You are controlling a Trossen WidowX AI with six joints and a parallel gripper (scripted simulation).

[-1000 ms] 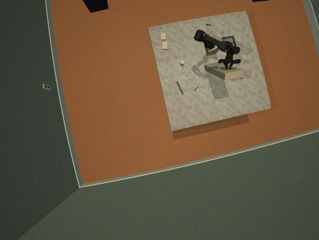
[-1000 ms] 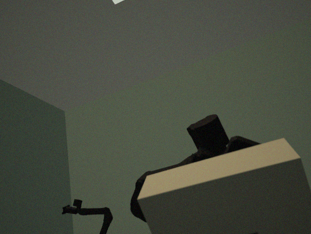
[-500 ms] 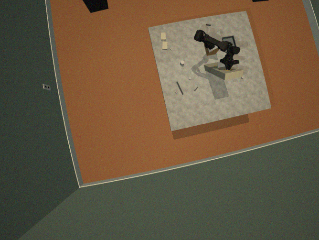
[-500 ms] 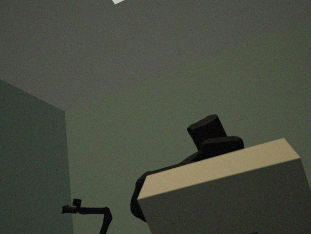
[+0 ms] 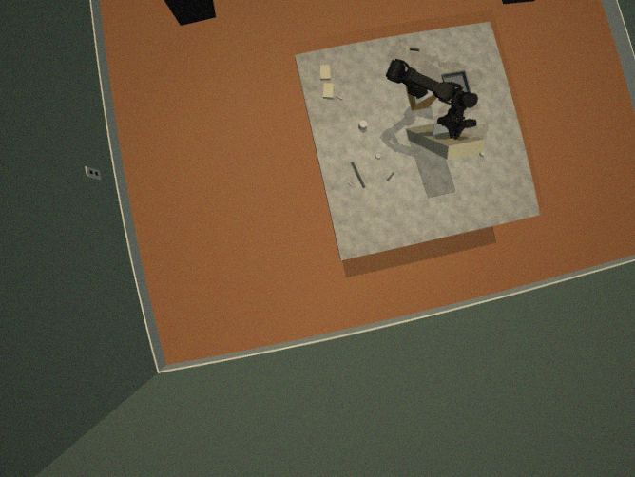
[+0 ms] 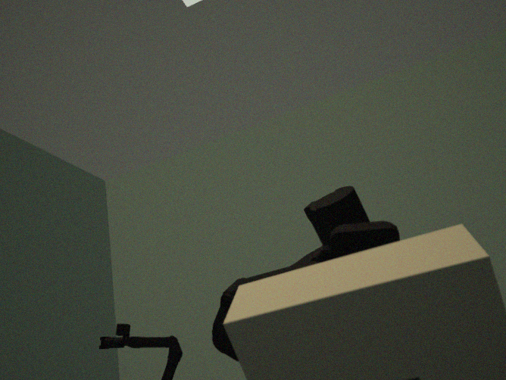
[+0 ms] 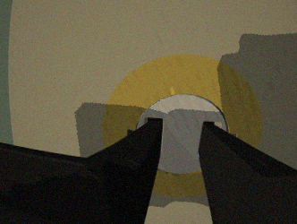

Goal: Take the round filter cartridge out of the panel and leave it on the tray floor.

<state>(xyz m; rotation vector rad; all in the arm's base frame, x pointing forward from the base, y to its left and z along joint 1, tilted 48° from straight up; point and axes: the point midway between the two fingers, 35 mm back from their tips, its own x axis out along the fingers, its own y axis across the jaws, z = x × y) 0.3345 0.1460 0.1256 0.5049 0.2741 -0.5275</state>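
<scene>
Now: the round filter cartridge 10 mm ahead of my gripper tip and 10 mm below it. Round my gripper tip: grey square tray 420 mm behind, 280 mm to the left, 270 mm below.
</scene>
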